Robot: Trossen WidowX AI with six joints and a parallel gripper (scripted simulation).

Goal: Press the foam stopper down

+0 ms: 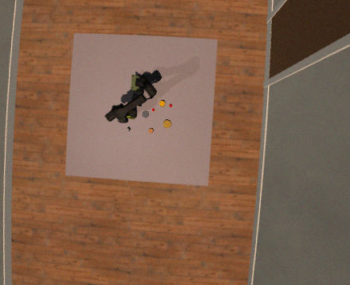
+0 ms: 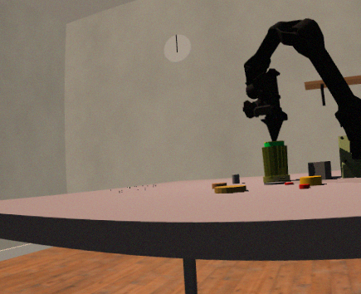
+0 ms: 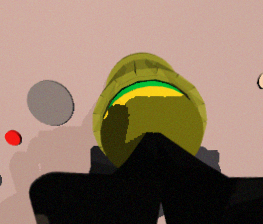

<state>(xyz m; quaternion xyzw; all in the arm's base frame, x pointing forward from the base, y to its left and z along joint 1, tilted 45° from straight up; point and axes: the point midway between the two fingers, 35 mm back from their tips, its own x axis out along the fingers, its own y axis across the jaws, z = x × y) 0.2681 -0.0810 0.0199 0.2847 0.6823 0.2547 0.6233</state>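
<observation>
Now: the foam stopper 50 mm below my hand. The rest, counted from my hand: grey block: 140 mm behind, 60 mm to the left, 130 mm below; grey disc: 20 mm behind, 120 mm to the left, 160 mm below; small grey cylinder: 140 mm ahead, 10 mm to the right, 140 mm below.
</observation>
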